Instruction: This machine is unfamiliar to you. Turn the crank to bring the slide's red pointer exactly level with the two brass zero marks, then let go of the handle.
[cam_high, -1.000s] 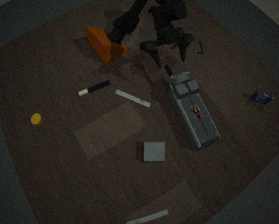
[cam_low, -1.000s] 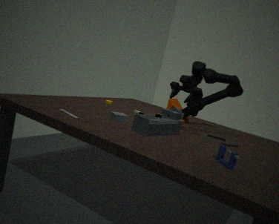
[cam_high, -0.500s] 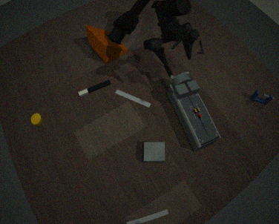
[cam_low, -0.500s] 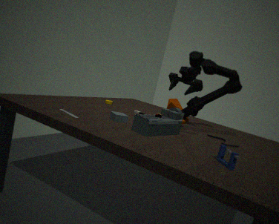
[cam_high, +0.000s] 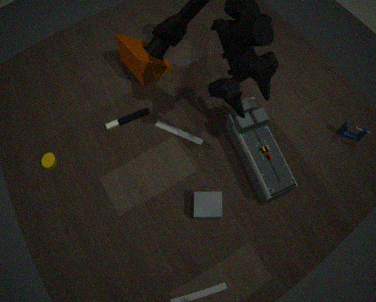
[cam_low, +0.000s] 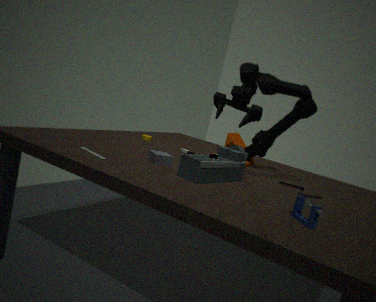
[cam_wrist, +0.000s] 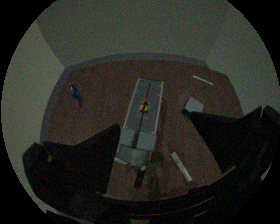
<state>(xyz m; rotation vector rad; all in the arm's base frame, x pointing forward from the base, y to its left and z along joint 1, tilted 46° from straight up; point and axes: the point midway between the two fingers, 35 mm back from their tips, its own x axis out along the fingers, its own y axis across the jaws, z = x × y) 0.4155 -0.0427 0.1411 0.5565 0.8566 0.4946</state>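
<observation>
Now: gripper tip 120 mm above the red pointer, 90 mm short of it and 10 mm to the right of it. The rest, counted from my gripper tip: grey block 180 mm to the right, 180 mm below, 100 mm ahead; yellow disc 530 mm to the right, 250 mm behind, 190 mm below; black-and-white marker 260 mm to the right, 250 mm behind, 200 mm below.
</observation>
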